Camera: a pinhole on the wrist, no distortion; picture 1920 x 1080 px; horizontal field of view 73.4 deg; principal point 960.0 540.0 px. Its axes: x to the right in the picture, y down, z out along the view. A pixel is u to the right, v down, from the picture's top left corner.
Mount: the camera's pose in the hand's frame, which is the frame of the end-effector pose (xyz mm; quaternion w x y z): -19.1 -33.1 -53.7 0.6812 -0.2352 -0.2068 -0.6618
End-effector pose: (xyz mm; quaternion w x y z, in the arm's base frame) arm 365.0 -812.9 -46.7 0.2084 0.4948 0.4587 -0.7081
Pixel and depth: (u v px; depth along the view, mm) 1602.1 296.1 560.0
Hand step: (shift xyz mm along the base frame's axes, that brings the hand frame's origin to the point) -192.4 -537.0 105.3
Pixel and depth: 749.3 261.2 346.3
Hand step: 99.9 -287.1 -2.2
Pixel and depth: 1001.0 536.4 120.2
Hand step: 10.0 -58.5 2.5
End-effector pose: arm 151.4 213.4 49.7 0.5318 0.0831 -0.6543 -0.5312
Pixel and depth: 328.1 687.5 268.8
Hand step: 35.4 138.7 202.2
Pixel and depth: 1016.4 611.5 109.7
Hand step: -12.1 40.9 21.2
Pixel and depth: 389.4 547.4 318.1
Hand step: 35.6 194.4 218.3
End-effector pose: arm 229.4 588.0 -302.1 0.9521 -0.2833 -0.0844 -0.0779
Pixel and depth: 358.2 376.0 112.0
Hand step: -17.1 68.8 -41.3
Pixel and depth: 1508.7 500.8 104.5
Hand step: -25.0 27.5 47.0
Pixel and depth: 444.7 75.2 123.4
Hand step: -46.8 82.0 -39.3
